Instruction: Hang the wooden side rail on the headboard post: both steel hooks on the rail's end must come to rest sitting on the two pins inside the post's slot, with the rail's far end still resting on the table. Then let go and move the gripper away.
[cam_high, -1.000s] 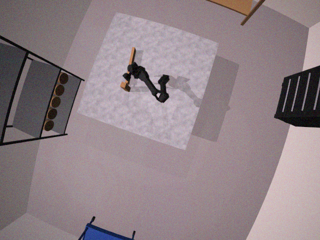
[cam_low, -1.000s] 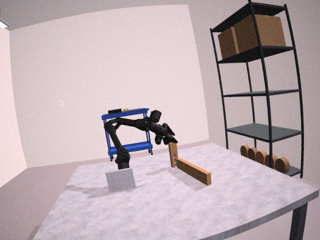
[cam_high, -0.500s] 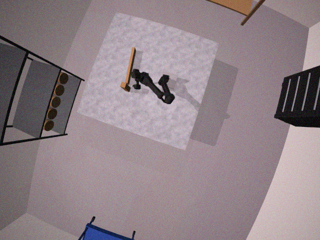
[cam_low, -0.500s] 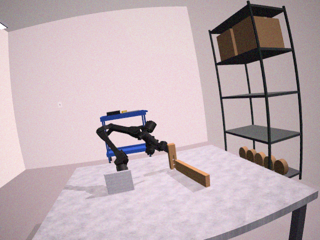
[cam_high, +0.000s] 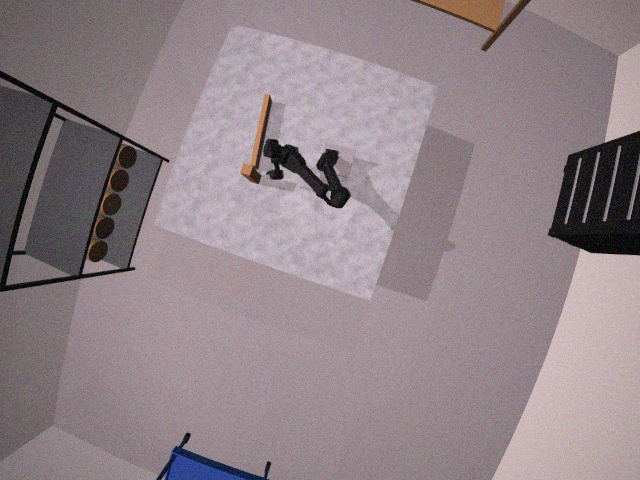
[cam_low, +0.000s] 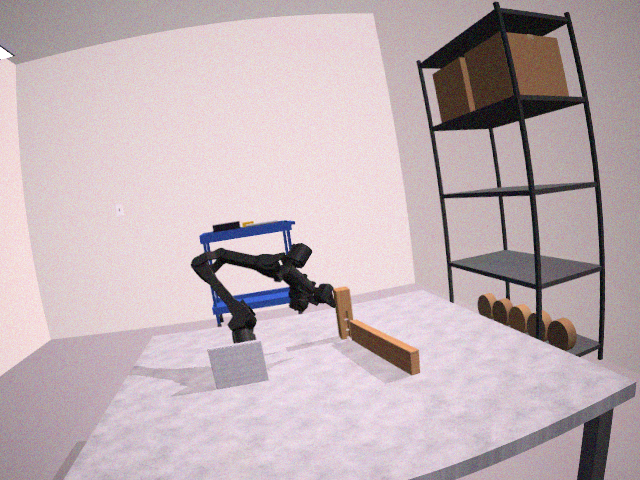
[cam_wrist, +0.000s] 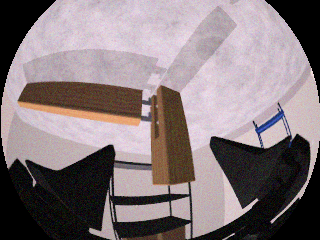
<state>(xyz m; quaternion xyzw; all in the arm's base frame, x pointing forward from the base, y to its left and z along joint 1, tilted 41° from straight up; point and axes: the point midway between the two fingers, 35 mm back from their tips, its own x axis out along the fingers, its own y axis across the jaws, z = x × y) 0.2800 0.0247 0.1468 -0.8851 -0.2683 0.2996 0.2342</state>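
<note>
Now: gripper tip 80 mm short of the headboard post, 50 mm to the right of it and 60 mm above it.
</note>
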